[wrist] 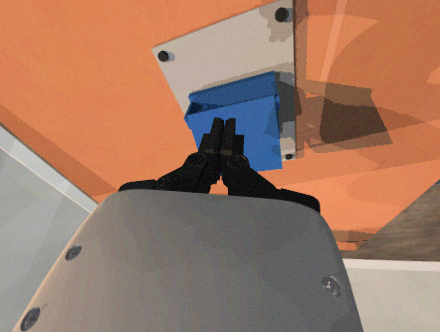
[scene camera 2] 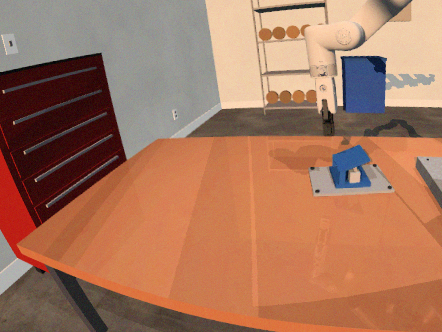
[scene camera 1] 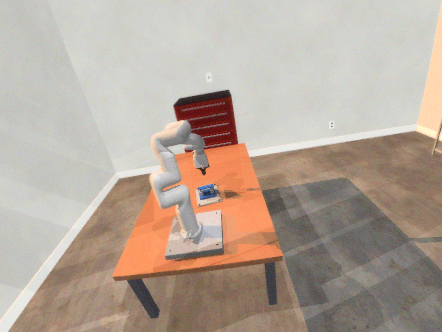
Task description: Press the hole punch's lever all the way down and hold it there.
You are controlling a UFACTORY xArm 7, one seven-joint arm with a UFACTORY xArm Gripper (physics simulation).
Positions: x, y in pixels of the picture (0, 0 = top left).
Labels:
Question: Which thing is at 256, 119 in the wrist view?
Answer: A blue lever.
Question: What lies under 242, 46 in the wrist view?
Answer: A light grey plate.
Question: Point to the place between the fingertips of my gripper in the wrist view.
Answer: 225, 133

